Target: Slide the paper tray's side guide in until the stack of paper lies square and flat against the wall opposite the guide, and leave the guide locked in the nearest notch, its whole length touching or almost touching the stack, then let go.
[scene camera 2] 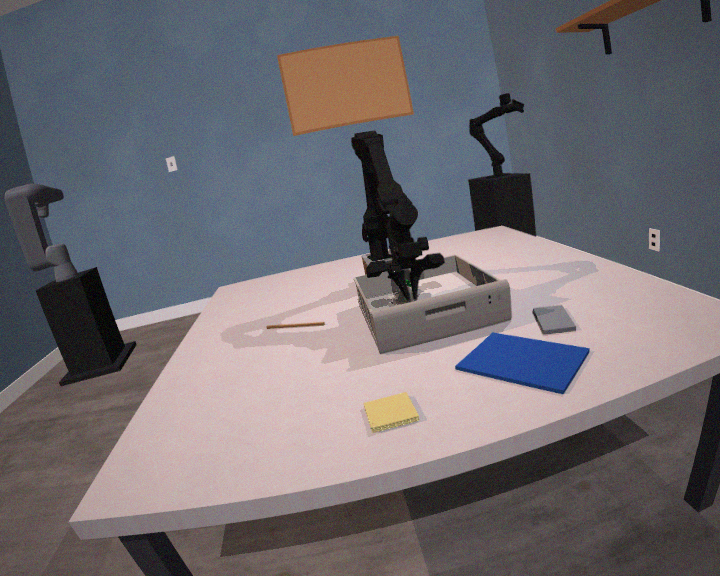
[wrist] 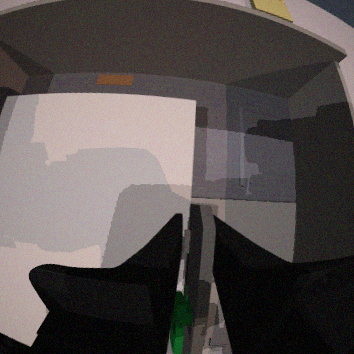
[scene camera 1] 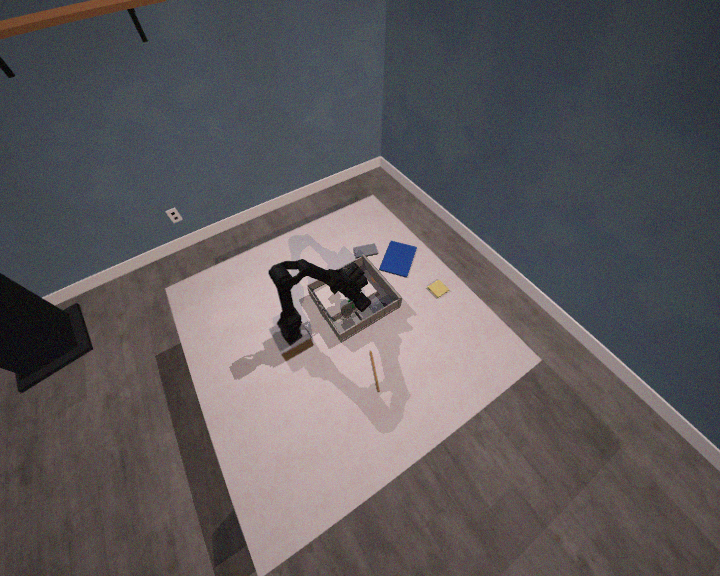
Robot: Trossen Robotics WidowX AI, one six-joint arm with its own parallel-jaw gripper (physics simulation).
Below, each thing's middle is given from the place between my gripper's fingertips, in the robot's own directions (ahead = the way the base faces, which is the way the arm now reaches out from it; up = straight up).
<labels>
I see the side guide (wrist: 190, 311) 5 cm behind my hand and 1 cm to the left of it. Round my hand: white paper stack (scene camera 2: 451, 282): 2 cm behind, 9 cm to the left, 2 cm below; then small grey block (scene camera 2: 552, 319): 24 cm ahead, 24 cm to the left, 4 cm below; then blue book (scene camera 2: 549, 366): 33 cm ahead, 8 cm to the left, 5 cm below.
</labels>
